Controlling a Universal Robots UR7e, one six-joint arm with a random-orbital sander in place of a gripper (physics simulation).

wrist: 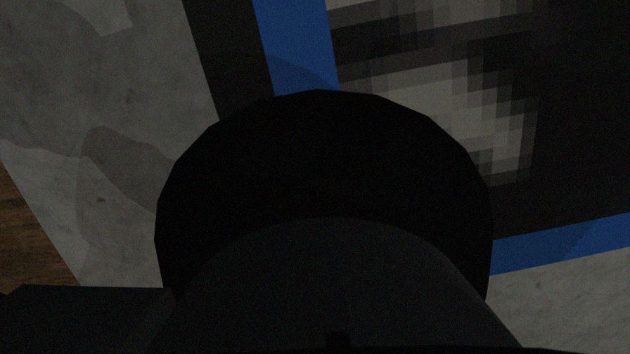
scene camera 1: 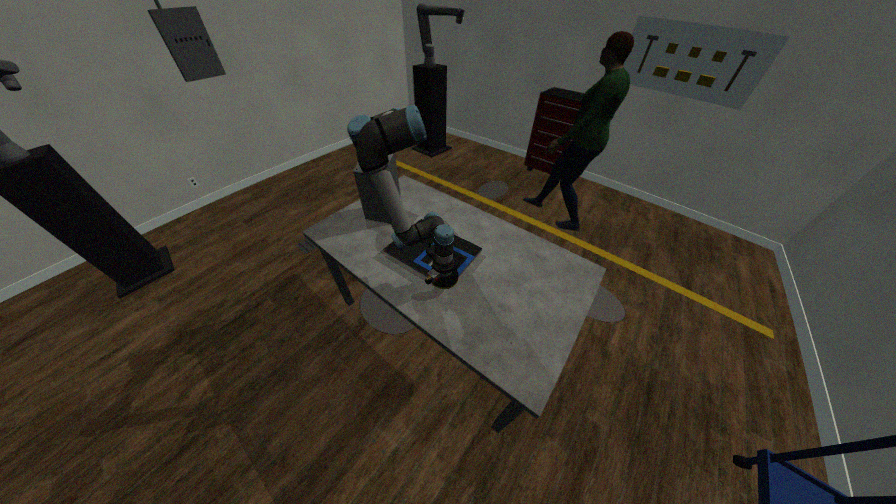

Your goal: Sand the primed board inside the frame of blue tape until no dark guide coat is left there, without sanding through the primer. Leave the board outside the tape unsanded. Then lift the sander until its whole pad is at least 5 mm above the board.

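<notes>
The dark primed board (scene camera 1: 402, 249) (wrist: 232, 65) lies on the table, with a frame of blue tape (scene camera 1: 467, 255) (wrist: 295, 40). Inside the tape in the wrist view, pale sanded patches (wrist: 425, 95) show at the upper middle, with grey bands between them. Dark guide coat (wrist: 575, 130) covers the right part and reaches the lower tape strip. My sander (scene camera 1: 444, 273) (wrist: 320, 160) is over the near corner of the frame, its round pad covering part of the tape and overhanging the board's edge. The pad's underside is hidden, so contact or height cannot be told. It has no fingers.
The grey table (scene camera 1: 532, 300) carries the arm's base box (scene camera 1: 374, 197). A person in a green top (scene camera 1: 604, 103) stands beyond the yellow floor line (scene camera 1: 657, 278), near a red tool chest (scene camera 1: 543, 128). A blue cart (scene camera 1: 789, 482) shows at the lower right.
</notes>
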